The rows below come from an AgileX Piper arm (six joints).
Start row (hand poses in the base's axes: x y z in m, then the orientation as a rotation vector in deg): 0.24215, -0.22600, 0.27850, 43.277, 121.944, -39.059
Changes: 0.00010, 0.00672, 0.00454, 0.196, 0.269, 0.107; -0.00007, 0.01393, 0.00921, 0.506, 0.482, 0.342; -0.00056, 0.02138, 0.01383, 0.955, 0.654, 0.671; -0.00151, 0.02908, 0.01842, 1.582, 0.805, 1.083; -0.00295, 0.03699, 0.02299, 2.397, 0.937, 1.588; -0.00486, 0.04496, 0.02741, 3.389, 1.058, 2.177; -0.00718, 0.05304, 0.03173, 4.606, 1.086, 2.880; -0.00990, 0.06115, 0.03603, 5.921, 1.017, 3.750; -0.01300, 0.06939, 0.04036, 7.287, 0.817, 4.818; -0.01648, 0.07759, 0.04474, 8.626, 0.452, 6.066; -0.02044, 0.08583, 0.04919, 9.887, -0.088, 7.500; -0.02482, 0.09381, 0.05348, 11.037, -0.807, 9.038; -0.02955, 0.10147, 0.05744, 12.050, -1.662, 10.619; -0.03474, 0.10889, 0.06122, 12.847, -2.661, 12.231; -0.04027, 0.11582, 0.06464, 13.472, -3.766, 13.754; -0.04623, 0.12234, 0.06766, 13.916, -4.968, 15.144; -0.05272, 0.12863, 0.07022, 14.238, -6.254, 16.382
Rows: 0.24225, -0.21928, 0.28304, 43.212, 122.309, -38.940; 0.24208, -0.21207, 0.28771, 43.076, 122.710, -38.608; 0.24159, -0.20462, 0.29233, 42.917, 123.163, -38.063; 0.24064, -0.19692, 0.29692, 42.764, 123.700, -37.278; 0.23920, -0.18901, 0.30149, 42.609, 124.327, -36.237; 0.23729, -0.18104, 0.30591, 42.453, 125.041, -34.960; 0.23497, -0.17296, 0.31023, 42.303, 125.789, -33.335; 0.23225, -0.16485, 0.31453, 42.030, 126.513, -31.465; 0.22915, -0.15661, 0.31886, 41.579, 127.161, -29.366; 0.22567, -0.14841, 0.32324, 40.937, 127.655, -27.116; 0.22171, -0.14017, 0.32769, 40.071, 127.958, -24.766; 0.21733, -0.13219, 0.33198, 39.062, 128.035, -22.398; 0.21260, -0.12453, 0.33594, 37.960, 127.904, -20.097; 0.20741, -0.11711, 0.33972, 36.742, 127.527, -17.953; 0.20188, -0.11018, 0.34314, 35.563, 126.944, -16.003; 0.19592, -0.10366, 0.34616, 34.468, 126.163, -14.284; 0.18943, -0.09737, 0.34872, 33.504, 125.223, -12.748
